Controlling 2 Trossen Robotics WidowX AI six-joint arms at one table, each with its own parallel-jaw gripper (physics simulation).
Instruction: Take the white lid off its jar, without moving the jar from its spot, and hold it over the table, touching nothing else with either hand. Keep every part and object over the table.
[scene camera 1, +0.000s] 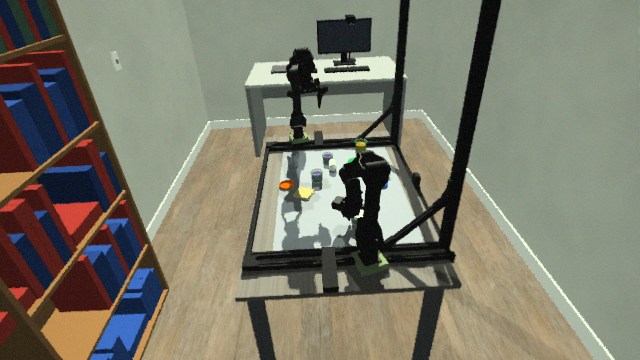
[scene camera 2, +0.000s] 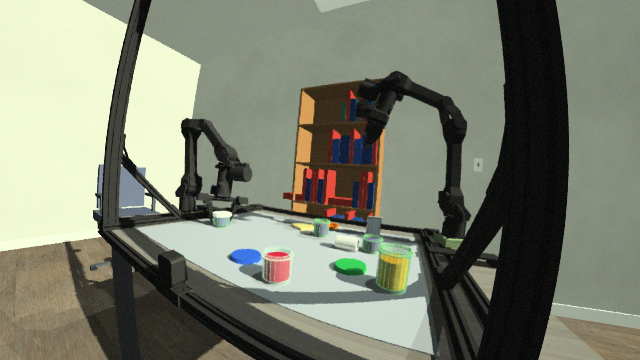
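Where they show: left gripper, between the fingertips: (scene camera 2: 220, 221); right gripper, between the fingertips: (scene camera 1: 310, 109) (scene camera 2: 365, 146); left arm's base, origin of its link: (scene camera 1: 369, 257) (scene camera 2: 186, 210); right arm's base, origin of its link: (scene camera 1: 298, 135) (scene camera 2: 453, 236).
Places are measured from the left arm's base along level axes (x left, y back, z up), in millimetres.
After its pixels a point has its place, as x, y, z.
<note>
The small clear jar (scene camera 2: 221, 223) {-81, -236, -6} with the white lid (scene camera 2: 221, 215) {-85, -239, 24} (scene camera 1: 358, 215) {-49, -201, 29} on top stands upright at the far left of the table in scene camera 2. In scene camera 1 the left arm hides most of it. My left gripper (scene camera 2: 223, 212) {-48, -209, -10} points down over the jar, its fingers at both sides of the white lid; it looks shut on the lid, which still sits on the jar. The exact finger contact is too small to see clearly. My right gripper (scene camera 1: 320, 101) (scene camera 2: 369, 142) {-28, -714, 296} is open and empty, high above the table and far from the jar.
In scene camera 2, a red-filled jar (scene camera 2: 277, 267) {-368, -548, 15}, a yellow-filled jar (scene camera 2: 394, 270) {-349, -752, 24}, a blue disc (scene camera 2: 246, 256) {-286, -446, -13}, a green disc (scene camera 2: 350, 266) {-262, -680, -13}, a white cylinder (scene camera 2: 346, 243) {-138, -671, 0}, two smaller jars (scene camera 2: 321, 228) {-31, -587, 10} (scene camera 2: 372, 244) {-148, -742, 6} and a yellow piece (scene camera 1: 304, 193) {89, -493, -14} lie apart. An orange disc (scene camera 1: 286, 185) {146, -605, -23} lies near one edge.
</note>
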